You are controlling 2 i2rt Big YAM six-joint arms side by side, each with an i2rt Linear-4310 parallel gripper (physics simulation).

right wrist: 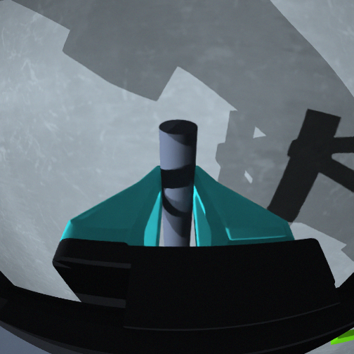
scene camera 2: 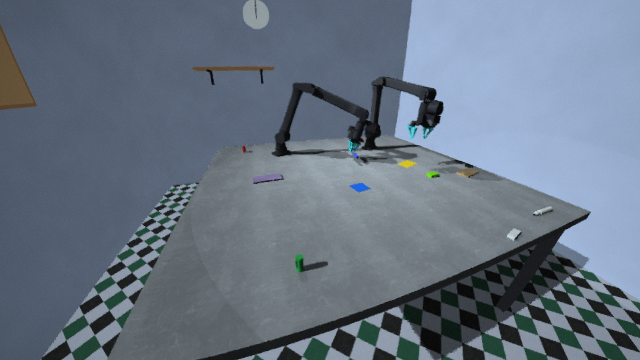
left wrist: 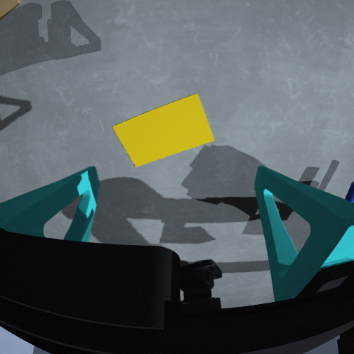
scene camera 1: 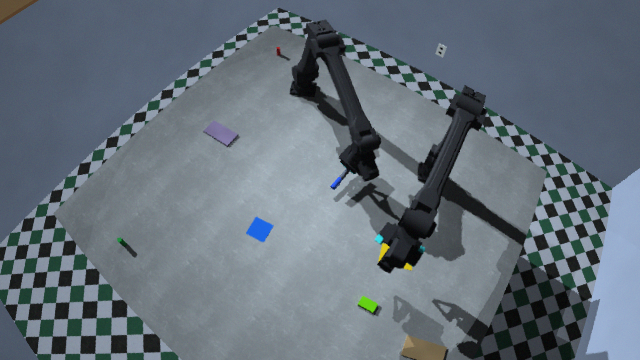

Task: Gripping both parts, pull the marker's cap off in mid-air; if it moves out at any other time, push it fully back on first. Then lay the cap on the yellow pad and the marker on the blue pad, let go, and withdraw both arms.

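Frame: origin at the left arm's base, x right, y ahead, z up, level; centimetres.
Where they show: left gripper, between the fingertips: (scene camera 2: 417,138); right gripper, between the fingertips: (scene camera 2: 351,151) (scene camera 1: 349,168); left arm's base, origin of its link: (scene camera 2: 369,148); right arm's base, origin of its link: (scene camera 2: 281,153) (scene camera 1: 303,89).
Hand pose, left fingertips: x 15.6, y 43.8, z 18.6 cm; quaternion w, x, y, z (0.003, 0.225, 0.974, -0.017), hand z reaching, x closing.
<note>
Things, the pixels of their top centre, and the offset from my left fingertips.
- marker's grey body, centre of its top: (scene camera 1: 344,172) dy -31.6, dx +20.5, dz -10.7 cm
- blue cap, centre of its top: (scene camera 1: 336,181) (scene camera 2: 356,153) dy -27.5, dx +22.5, dz -11.6 cm
- yellow pad, centre of its top: (scene camera 1: 397,256) (scene camera 2: 407,163) dy -5.4, dx -4.5, dz -18.5 cm
- blue pad, centre of its top: (scene camera 1: 259,229) (scene camera 2: 359,187) dy -5.4, dx +46.7, dz -18.5 cm
- lime block, centre of its top: (scene camera 1: 368,304) (scene camera 2: 433,173) dy +14.1, dx +3.5, dz -17.0 cm
- tan block, centre of its top: (scene camera 1: 424,351) (scene camera 2: 467,171) dy +27.5, dx -18.8, dz -17.8 cm
- purple slab, centre of its top: (scene camera 1: 220,132) (scene camera 2: 267,177) dy -44.5, dx +76.6, dz -17.8 cm
- green cylinder, centre of its top: (scene camera 2: 299,257) dy +14.6, dx +98.1, dz -13.8 cm
- red cylinder, centre of its top: (scene camera 1: 278,47) dy -101.9, dx +66.4, dz -13.8 cm
- white block, centre of its top: (scene camera 2: 514,232) dy +54.9, dx +35.1, dz -17.3 cm
- white pen-like object, centre of its top: (scene camera 2: 542,209) dy +62.8, dx +6.8, dz -16.8 cm
My right gripper (scene camera 2: 353,149) (right wrist: 177,174) is shut on the marker's grey body (scene camera 1: 345,173) (right wrist: 178,150), holding it above the table. The blue cap (scene camera 1: 336,183) (scene camera 2: 356,156) is at the marker's far end from the fingers in scene camera 1; whether it is fully seated is too small to tell. A blue bit of it shows at the left wrist view's right edge. My left gripper (scene camera 1: 400,244) (scene camera 2: 420,132) (left wrist: 176,174) is open and empty, high above the yellow pad (scene camera 1: 384,251) (scene camera 2: 407,164) (left wrist: 164,130). The blue pad (scene camera 1: 260,229) (scene camera 2: 360,187) lies bare.
A lime block (scene camera 1: 368,304) (scene camera 2: 432,175) and a tan block (scene camera 1: 424,348) (scene camera 2: 467,173) lie near the yellow pad. A purple slab (scene camera 1: 221,133) (scene camera 2: 267,178), a green cylinder (scene camera 2: 299,263), a red cylinder (scene camera 1: 278,51), a white block (scene camera 2: 514,234) and a white pen-like object (scene camera 2: 543,211) lie farther off.
</note>
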